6 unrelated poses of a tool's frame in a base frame.
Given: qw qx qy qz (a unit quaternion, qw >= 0); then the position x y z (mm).
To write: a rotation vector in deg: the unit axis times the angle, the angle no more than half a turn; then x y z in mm. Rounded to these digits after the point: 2 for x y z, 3 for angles.
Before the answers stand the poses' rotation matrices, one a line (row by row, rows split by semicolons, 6 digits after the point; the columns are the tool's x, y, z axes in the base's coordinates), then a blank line. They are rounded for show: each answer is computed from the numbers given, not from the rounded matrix.
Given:
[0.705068 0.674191 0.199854 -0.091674 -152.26 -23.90 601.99]
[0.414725 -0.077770 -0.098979 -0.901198 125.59 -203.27 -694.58]
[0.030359 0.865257 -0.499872 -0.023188 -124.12 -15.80 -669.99]
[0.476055 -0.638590 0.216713 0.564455 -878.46 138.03 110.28]
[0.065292 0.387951 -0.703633 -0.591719 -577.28 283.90 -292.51]
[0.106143 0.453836 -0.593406 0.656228 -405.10 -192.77 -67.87]
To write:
0.903309 0.398752 0.158210; 0.140207 0.074125 -0.987344; -0.405433 0.914058 0.011050
-0.643910 0.762894 0.058074; -0.732104 -0.636413 0.242906; 0.222271 0.113893 0.968310
0.499181 -0.863627 -0.070478; -0.866443 -0.498413 -0.029355; -0.009776 0.075719 -0.997081
0.268852 -0.814205 -0.514576; 0.260642 -0.452814 0.852658; -0.927246 -0.363359 0.090476
-0.690462 -0.468681 -0.550999; -0.623219 -0.001275 0.782046; -0.367233 0.883366 -0.291211
-0.565533 -0.677926 0.469668; -0.399310 -0.273205 -0.875163; 0.721612 -0.682477 -0.116196

[85.878 25.457 -11.677 -152.26 -23.90 601.99]
[-11.196 -14.249 -129.737 125.59 -203.27 -694.58]
[152.806 -88.278 -4.095 -124.12 -15.80 -669.99]
[-89.421 30.346 79.040 -878.46 138.03 110.28]
[67.070 -121.645 -102.297 -577.28 283.90 -292.51]
[76.593 -100.148 110.750 -405.10 -192.77 -67.87]

